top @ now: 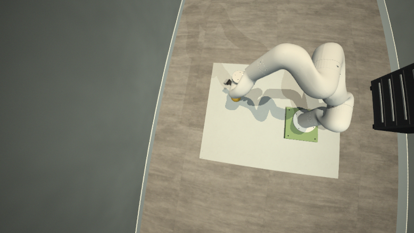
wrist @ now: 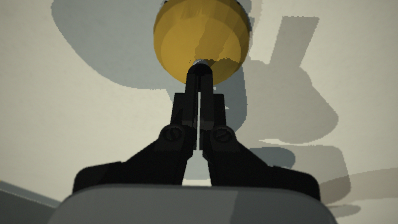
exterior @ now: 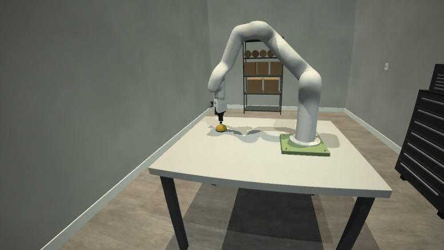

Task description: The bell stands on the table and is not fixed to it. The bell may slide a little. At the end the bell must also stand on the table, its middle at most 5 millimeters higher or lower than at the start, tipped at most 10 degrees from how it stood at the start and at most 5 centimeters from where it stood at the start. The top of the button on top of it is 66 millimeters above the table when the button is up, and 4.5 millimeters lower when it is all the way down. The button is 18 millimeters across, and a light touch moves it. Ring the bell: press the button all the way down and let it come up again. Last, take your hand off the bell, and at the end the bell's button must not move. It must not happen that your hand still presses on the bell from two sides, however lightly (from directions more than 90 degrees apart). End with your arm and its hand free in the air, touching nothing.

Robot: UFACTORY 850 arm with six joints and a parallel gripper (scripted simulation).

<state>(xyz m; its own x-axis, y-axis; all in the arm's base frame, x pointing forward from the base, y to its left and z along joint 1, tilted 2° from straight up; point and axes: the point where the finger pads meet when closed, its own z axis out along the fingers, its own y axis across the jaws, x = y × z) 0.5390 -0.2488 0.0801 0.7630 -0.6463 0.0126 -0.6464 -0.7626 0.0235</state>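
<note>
Right now my hand is 40 mm above the button. Round my hand: bell: 50 mm below.
</note>
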